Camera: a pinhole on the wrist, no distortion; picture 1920 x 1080 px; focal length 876.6 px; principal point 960.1 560.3 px. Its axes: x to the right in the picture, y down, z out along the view. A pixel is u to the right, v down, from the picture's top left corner.
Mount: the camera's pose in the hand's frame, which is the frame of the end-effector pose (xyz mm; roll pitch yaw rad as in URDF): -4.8 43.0 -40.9 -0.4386 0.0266 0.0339
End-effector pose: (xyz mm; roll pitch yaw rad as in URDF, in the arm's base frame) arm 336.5 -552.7 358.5 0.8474 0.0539 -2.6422
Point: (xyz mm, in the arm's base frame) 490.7 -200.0 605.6
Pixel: 78 101
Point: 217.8 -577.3 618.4
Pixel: 1290 600
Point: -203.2 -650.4 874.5
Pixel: 1688 531
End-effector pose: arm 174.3 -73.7 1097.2 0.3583 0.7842 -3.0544
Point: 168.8 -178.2 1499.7
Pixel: 215 655
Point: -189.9 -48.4 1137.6
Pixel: 1614 134
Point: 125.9 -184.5 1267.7
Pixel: 610 745
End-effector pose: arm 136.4 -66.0 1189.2 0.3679 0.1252 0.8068
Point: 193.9 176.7 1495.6
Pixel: 1395 655
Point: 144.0 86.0 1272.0
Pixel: 1735 786
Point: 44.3 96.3 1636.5
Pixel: 962 724
